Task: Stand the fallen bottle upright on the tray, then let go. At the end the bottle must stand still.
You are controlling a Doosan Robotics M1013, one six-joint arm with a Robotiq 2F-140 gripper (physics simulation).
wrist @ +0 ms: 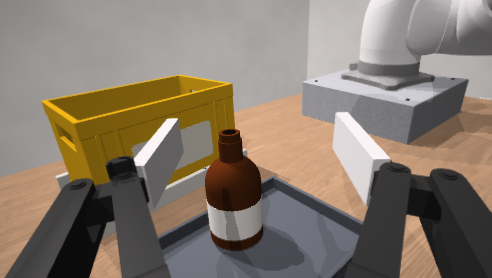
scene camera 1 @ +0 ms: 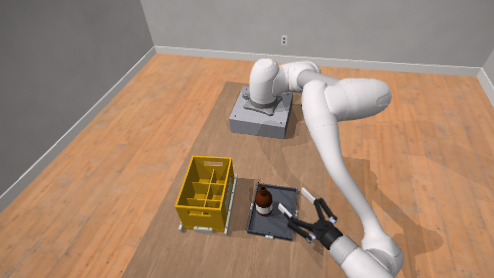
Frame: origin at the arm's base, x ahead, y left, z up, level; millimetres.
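Seen in the pictures: gripper, fingertip midpoint: (wrist: 256,133) (scene camera 1: 290,197); arm's base at its link origin: (wrist: 384,79) (scene camera 1: 263,103).
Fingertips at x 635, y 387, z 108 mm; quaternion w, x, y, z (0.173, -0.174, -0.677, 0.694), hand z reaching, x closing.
Observation:
Pixels of each thing's middle, then the offset from my fingertips to it. "*": a spot on its surface instead.
- brown bottle at the middle of its body: (wrist: 233,187) (scene camera 1: 263,199) dy -126, dx -29, dz -126 mm
- dark grey tray at the middle of its body: (wrist: 257,246) (scene camera 1: 273,209) dy -84, dx -39, dz -197 mm
- yellow crate at the middle of its body: (wrist: 151,136) (scene camera 1: 208,192) dy -368, dx +37, dz -122 mm
- low light-coloured frame at a spot on its surface: (wrist: 187,187) * dy -269, dx +4, dz -196 mm
A brown bottle (scene camera 1: 263,201) (wrist: 233,182) with a white label stands upright on the dark grey tray (scene camera 1: 280,228) (wrist: 320,210), near the tray's crate side. Its base rests on the tray floor and its neck points up. My gripper (scene camera 1: 293,200) (wrist: 256,133) is open, with nothing between its fingers. It is back from the bottle and apart from it, to its right in the scene view. In the wrist view the bottle shows beyond the fingertips, in the gap between them and nearer the left finger.
A yellow crate (scene camera 1: 202,218) (wrist: 105,145) with inner dividers stands left of the tray, within a low light-coloured frame (wrist: 187,187). The robot's grey base block (scene camera 1: 257,127) (wrist: 357,111) is behind the tray. The arm (scene camera 1: 332,150) reaches around on the right.

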